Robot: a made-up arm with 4 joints. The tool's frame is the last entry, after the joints.
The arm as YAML. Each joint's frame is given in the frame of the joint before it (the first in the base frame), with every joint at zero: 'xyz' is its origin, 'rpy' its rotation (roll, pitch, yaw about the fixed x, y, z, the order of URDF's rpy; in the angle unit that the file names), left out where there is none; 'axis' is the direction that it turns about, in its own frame. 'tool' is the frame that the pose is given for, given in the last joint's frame.
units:
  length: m
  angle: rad
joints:
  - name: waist
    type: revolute
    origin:
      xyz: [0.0, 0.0, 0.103]
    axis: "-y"
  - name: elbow
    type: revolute
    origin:
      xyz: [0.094, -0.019, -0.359]
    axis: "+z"
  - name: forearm
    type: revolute
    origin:
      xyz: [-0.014, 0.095, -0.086]
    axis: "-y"
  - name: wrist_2
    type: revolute
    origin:
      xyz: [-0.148, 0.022, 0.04]
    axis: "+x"
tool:
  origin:
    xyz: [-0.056, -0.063, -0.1]
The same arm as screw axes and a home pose.
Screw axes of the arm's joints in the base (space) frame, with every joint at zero. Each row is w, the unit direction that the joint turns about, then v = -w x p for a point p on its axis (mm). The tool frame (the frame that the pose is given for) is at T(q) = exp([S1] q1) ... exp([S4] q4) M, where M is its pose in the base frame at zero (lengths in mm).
S1: w 0 -1 0 v 103 0 0
S2: w 0 0 1 v -19 -94 0
S3: w 0 -1 0 v -342 0 -80
S4: w 1 0 0 v 0 -302 -98
M: xyz -124 35 -402 (mm) rpy 0 0 0 (rad, as in URDF)

